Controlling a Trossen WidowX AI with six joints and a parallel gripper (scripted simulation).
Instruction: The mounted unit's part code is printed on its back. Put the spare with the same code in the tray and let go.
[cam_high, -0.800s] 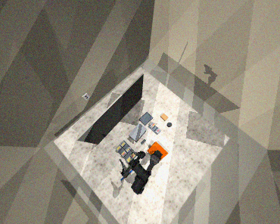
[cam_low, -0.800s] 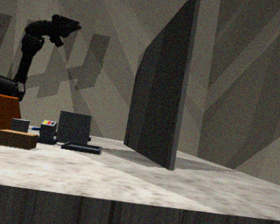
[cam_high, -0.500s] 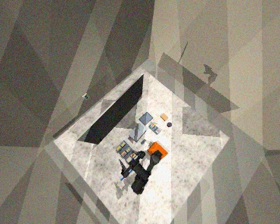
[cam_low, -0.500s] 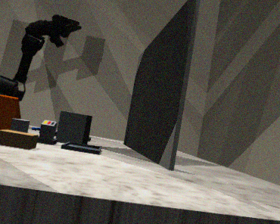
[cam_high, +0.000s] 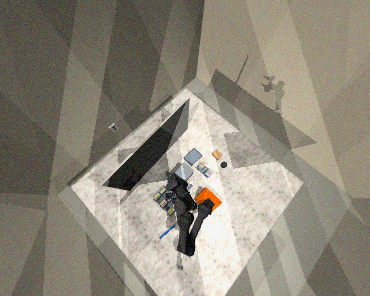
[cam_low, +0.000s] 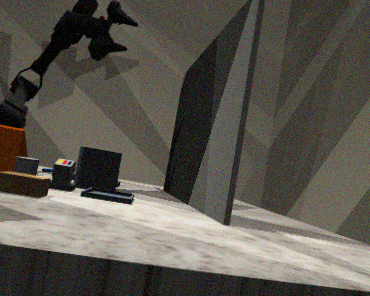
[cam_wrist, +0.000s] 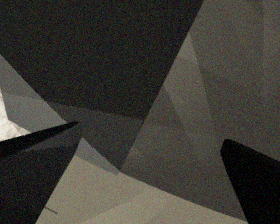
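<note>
Right now my gripper tip is 41 cm above the grey spare, 16 cm to the right of it and 1 cm short of it. The rest, counted from my gripper tip: blue stick (44 cm below, 27 cm to the left, 22 cm behind); tray (44 cm below, 25 cm to the right, 4 cm ahead); dark panel (23 cm ahead, 22 cm below, 6 cm to the right).
</note>
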